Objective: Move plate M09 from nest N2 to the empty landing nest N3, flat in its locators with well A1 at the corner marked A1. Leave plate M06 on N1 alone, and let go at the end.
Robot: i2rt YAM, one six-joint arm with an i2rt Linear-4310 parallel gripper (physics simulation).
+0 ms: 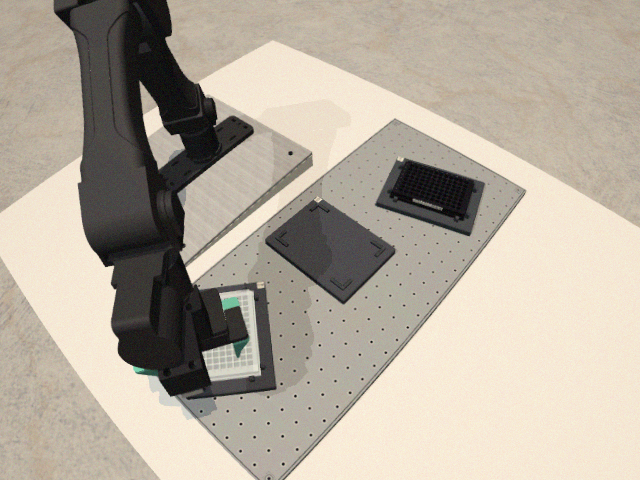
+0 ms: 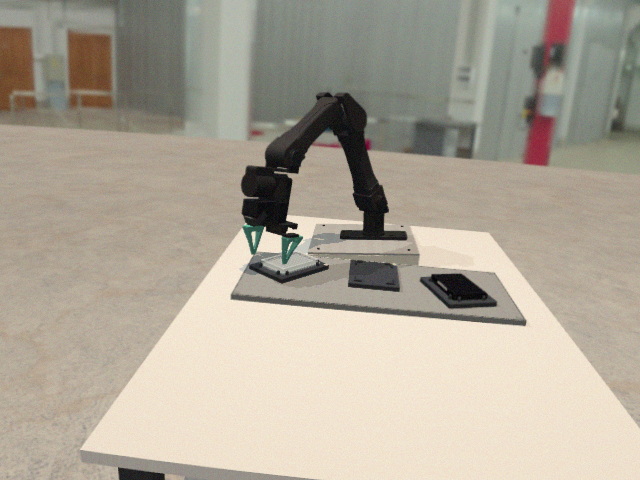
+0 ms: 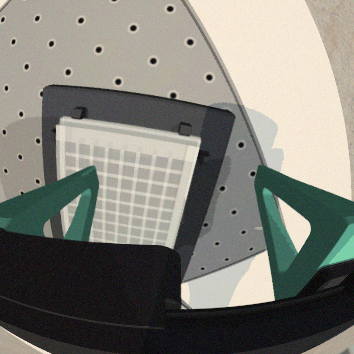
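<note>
A white plate (image 1: 227, 366) (image 2: 305, 263) (image 3: 130, 185) sits on a dark nest (image 1: 267, 356) (image 2: 305, 273) (image 3: 140, 109). A dark nest (image 1: 330, 248) (image 2: 373, 276) with L-shaped corner locators stands empty in the middle; its corner tag (image 1: 317, 199) is pale. A black plate (image 1: 434, 188) (image 2: 460, 285) sits on the right nest (image 1: 423, 219) (image 2: 433, 289). Plate names and the A1 wells are not readable. My gripper (image 1: 193, 359) (image 2: 268, 257) (image 3: 176, 173) is open above the white plate's nest, offset sideways: one green finger is over the plate, the other past the nest's outer edge.
The nests stand on a grey perforated board (image 1: 351, 341) (image 2: 315, 300) (image 3: 100, 65) on a cream table (image 1: 491, 351) (image 2: 336, 382) (image 3: 270, 60). The arm's metal base plate (image 1: 242, 191) (image 2: 330, 248) stands behind the board. The board's edge is close beside the outer finger.
</note>
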